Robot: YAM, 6 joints.
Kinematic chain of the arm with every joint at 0, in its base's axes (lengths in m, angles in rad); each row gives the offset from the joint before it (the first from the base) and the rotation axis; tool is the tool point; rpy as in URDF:
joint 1: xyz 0 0 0.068 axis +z
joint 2: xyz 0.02 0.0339 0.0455 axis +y
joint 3: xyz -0.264 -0.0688 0 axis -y
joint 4: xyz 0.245 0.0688 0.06 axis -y
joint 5: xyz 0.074 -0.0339 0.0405 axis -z
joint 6: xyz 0.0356 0 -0.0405 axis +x
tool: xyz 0 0 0 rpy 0 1.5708 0
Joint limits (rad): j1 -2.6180..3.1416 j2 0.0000..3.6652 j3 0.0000..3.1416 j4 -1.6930..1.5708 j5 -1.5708..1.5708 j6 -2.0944..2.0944
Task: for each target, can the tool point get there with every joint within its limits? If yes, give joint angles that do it. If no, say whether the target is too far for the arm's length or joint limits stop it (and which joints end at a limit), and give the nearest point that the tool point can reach.
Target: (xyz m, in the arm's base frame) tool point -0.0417 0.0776 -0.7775
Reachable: no: too far | nearest point -0.0822 0.1531 -0.3725 | short by 0.414 m
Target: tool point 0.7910 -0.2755 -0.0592
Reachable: no: too far | nearest point 0.5971 -0.2080 -0.0158 | short by 0.210 m
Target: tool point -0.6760 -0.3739 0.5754
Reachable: no: too far | nearest point -0.4800 -0.2752 0.4409 | short by 0.257 m
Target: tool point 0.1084 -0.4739 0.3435
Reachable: yes | joints -1.3932 2.0741 1.6479 0.8918 -0.7018 1.1988
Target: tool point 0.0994 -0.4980 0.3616
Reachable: yes | joints -1.4101 2.2648 2.4395 -0.7463 -0.5453 -1.6112
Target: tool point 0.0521 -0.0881 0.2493
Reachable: yes | joints -1.2695 0.2836 0.4034 -0.3911 -0.7264 0.3268
